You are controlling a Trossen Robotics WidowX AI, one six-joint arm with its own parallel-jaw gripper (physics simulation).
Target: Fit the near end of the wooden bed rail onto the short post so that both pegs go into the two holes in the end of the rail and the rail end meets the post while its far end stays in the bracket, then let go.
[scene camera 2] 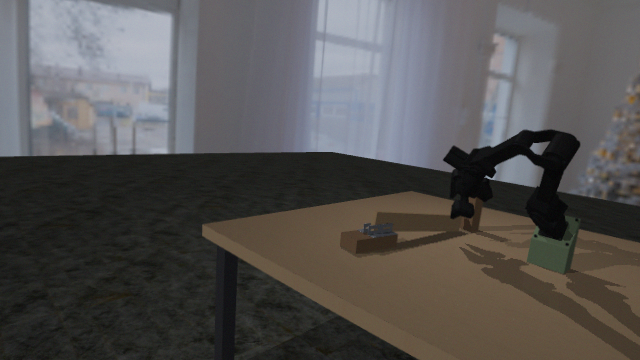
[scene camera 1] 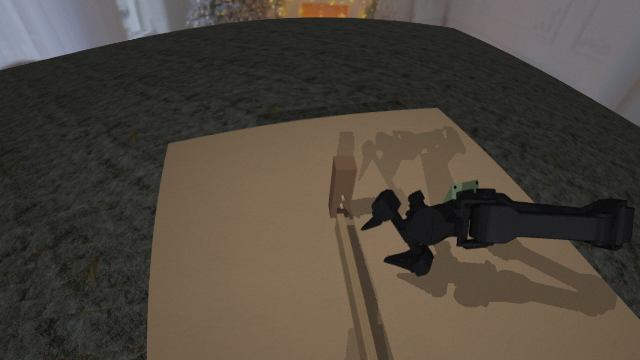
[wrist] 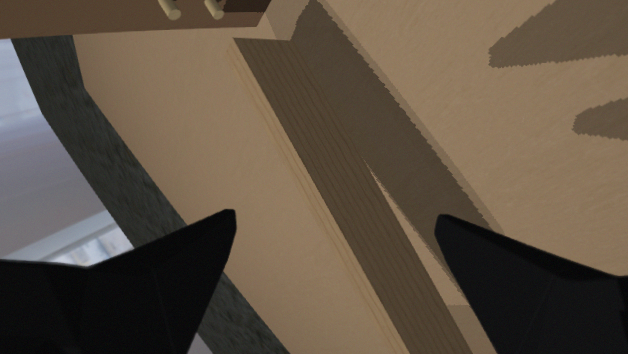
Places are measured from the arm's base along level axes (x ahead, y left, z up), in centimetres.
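Pixels of known places: gripper, between the fingertips: [scene camera 2: 451,207] [scene camera 1: 373,244] [wrist: 337,221]; arm's base, origin of its link: [scene camera 2: 553,228].
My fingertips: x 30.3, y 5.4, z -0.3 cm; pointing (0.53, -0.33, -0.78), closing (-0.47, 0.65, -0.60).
Note:
For each thing: its top centre in the pictures, then the offset to it from my fingertips. "pt": a spot on its surface instead. Level surfaces: height alone.
- short post, a spot on its surface: [wrist: 100,17] [scene camera 1: 338,186] pt dx +3.1, dy -16.8, dz +1.5 cm
- brown block, centre of its top: [scene camera 2: 369,233] dx +8.9, dy +30.8, dz -6.9 cm
- tan table top, height of its surface: dz -10.9 cm
The wooden bed rail [scene camera 1: 356,285] [scene camera 2: 417,221] [wrist: 330,165] has its near end low beside the foot of the short post [scene camera 1: 344,185] [scene camera 2: 478,215] [wrist: 100,17], with a small gap between them in the wrist view. Two pale pegs [wrist: 192,10] stick out of the post, uncovered. The holes in the rail end are hidden. The rail's far end reaches the metal bracket [scene camera 2: 378,230]; its exact seating cannot be told. My gripper [scene camera 1: 374,244] [scene camera 2: 461,212] [wrist: 337,221] is open and empty, above and to the right of the rail's near part in scene camera 1's view, apart from the post.
The bracket stands on a brown block [scene camera 2: 372,244] on the tan table top [scene camera 1: 240,225] [scene camera 2: 300,235] [wrist: 150,100]. The arm's green base [scene camera 1: 465,187] [scene camera 2: 550,250] is on the same table. Shadows of the arm and rail lie across the surface.

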